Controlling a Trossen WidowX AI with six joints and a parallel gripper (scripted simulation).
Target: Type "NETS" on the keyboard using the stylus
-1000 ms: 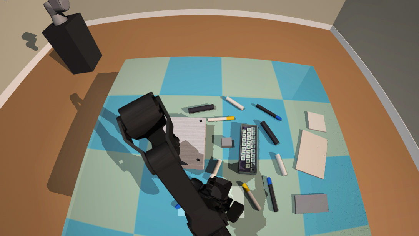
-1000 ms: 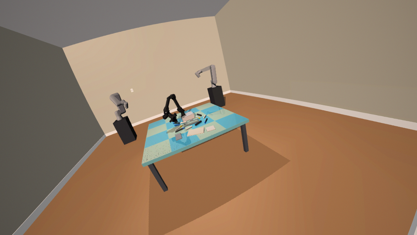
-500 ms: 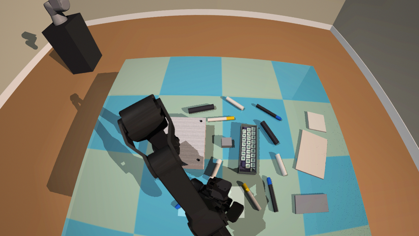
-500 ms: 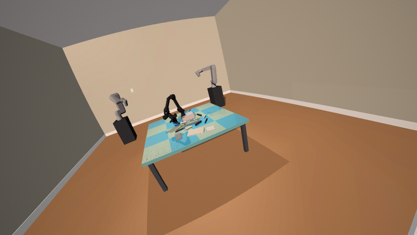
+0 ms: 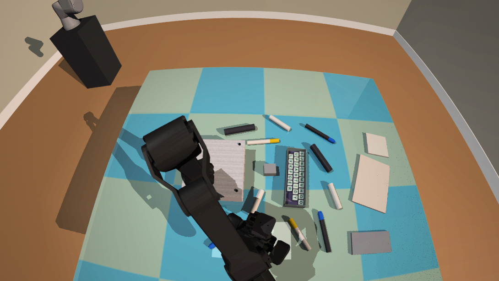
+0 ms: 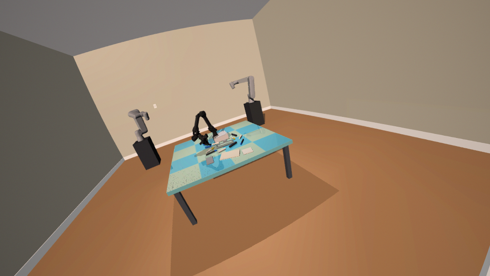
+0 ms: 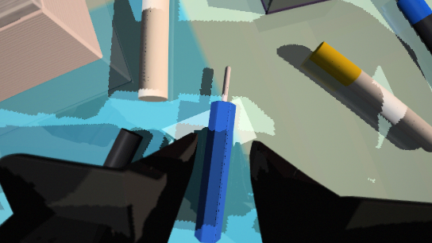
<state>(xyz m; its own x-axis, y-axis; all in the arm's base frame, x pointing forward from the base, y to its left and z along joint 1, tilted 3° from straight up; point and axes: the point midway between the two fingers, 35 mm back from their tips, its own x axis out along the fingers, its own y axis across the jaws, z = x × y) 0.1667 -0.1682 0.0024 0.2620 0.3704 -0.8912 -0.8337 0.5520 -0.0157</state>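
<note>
Now: the stylus 3 cm below my gripper tip, 1 cm to the left of it and 1 cm ahead of it. Also, from my gripper tip: grey cube (21 cm to the left, 4 cm ahead, 2 cm below); then grey pad (38 cm ahead, 9 cm to the right, 3 cm below).
</note>
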